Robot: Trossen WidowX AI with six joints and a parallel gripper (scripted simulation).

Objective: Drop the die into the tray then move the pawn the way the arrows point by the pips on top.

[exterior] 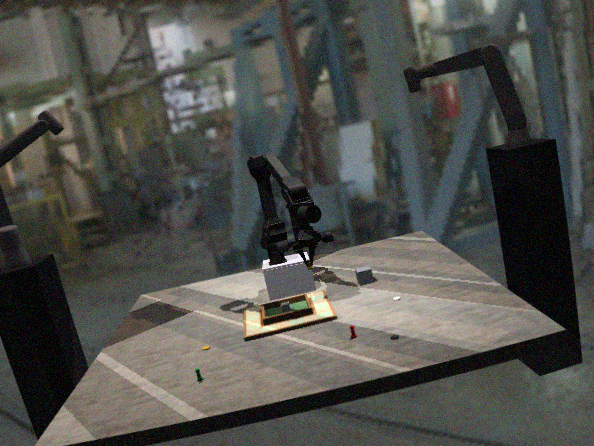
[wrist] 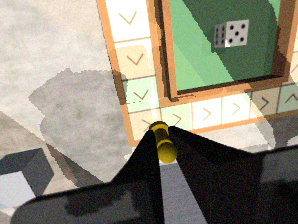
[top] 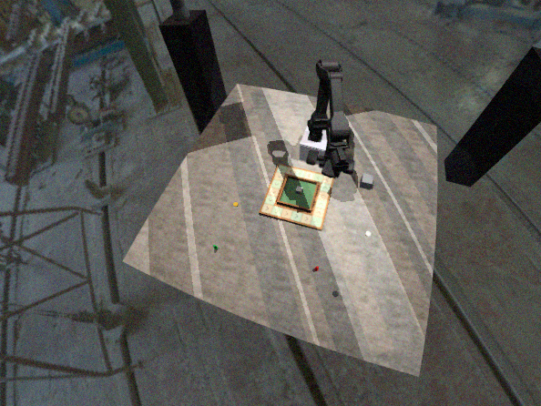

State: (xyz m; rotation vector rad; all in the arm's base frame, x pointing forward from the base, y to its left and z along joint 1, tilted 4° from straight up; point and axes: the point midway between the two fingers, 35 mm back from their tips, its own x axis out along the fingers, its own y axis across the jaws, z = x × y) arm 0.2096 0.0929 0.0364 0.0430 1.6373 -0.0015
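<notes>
Right now my gripper tip is 5 cm short of the white die, 11 cm to the left of it and 10 cm above it. Round my gripper tip: grey cube 8 cm behind, 19 cm to the left, 10 cm below; yellow pawn 1 cm above; white disc 17 cm ahead, 23 cm to the left, 12 cm below.
</notes>
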